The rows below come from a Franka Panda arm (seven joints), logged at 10 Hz.
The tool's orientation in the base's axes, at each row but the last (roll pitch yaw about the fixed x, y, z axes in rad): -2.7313, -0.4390, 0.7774; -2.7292, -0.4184, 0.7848; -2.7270, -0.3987, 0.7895; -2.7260, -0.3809, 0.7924; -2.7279, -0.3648, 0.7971; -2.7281, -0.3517, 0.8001; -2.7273, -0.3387, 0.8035; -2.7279, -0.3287, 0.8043; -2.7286, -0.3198, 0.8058; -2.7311, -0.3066, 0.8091
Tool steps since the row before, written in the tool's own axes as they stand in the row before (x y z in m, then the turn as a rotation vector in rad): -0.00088, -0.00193, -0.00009, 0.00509, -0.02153, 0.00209; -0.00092, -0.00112, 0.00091, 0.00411, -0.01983, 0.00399; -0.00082, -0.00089, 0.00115, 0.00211, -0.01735, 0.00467; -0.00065, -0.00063, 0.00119, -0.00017, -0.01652, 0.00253; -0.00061, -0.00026, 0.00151, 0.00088, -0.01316, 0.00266; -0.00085, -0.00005, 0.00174, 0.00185, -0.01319, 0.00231; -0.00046, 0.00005, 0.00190, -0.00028, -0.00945, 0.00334; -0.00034, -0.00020, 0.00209, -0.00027, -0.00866, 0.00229; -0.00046, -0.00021, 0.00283, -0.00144, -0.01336, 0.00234; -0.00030, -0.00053, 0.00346, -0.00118, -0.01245, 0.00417
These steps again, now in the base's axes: -0.00204, 0.00042, 0.00040, -0.01317, 0.01591, 0.00820; -0.00147, 0.00050, -0.00073, -0.01255, 0.01541, 0.00559; -0.00125, 0.00055, -0.00096, -0.01198, 0.01314, 0.00332; -0.00096, 0.00053, -0.00102, -0.01274, 0.01006, 0.00398; -0.00068, 0.00051, -0.00141, -0.00952, 0.00903, 0.00298; -0.00071, 0.00034, -0.00177, -0.00889, 0.00952, 0.00363; -0.00041, 0.00061, -0.00181, -0.00755, 0.00657, 0.00061; -0.00055, 0.00090, -0.00184, -0.00686, 0.00563, 0.00122; -0.00071, 0.00117, -0.00253, -0.01115, 0.00741, 0.00260; -0.00093, 0.00173, -0.00291, -0.01048, 0.00796, 0.00074
